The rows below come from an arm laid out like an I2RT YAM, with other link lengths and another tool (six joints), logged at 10 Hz.
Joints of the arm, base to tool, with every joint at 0 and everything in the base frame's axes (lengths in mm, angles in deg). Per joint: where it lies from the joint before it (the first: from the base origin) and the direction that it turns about. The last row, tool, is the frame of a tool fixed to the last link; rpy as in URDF.
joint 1: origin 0 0 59.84 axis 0 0 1
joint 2: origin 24.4 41.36 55.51 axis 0 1 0
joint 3: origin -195.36 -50.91 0 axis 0 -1 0
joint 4: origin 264.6 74.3 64.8 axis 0 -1 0
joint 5: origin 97.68 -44.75 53.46 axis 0 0 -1
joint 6: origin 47.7 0 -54.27 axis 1 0 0
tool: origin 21 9 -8 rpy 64.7 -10.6 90
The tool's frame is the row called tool.
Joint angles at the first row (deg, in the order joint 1, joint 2, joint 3, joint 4, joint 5, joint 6):
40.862, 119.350, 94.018, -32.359, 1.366, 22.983
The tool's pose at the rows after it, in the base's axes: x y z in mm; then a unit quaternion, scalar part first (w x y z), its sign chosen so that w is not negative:
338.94, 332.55, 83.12, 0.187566, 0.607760, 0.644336, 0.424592
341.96, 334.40, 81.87, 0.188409, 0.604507, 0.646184, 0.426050
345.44, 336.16, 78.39, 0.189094, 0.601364, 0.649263, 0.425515
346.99, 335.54, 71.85, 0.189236, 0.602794, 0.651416, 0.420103
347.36, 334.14, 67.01, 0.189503, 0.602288, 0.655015, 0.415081
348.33, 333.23, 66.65, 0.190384, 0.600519, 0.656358, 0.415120
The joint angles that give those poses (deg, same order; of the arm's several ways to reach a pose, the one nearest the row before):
40.861, 120.245, 94.301, -31.835, 1.344, 22.480
40.796, 121.295, 95.438, -31.769, 1.344, 21.978
40.686, 122.760, 96.772, -31.747, 1.322, 21.387
40.511, 123.874, 97.143, -31.681, 1.322, 21.277
40.359, 124.463, 97.141, -31.746, 1.322, 20.906
40.205, 124.530, 97.165, -31.704, 1.322, 20.512

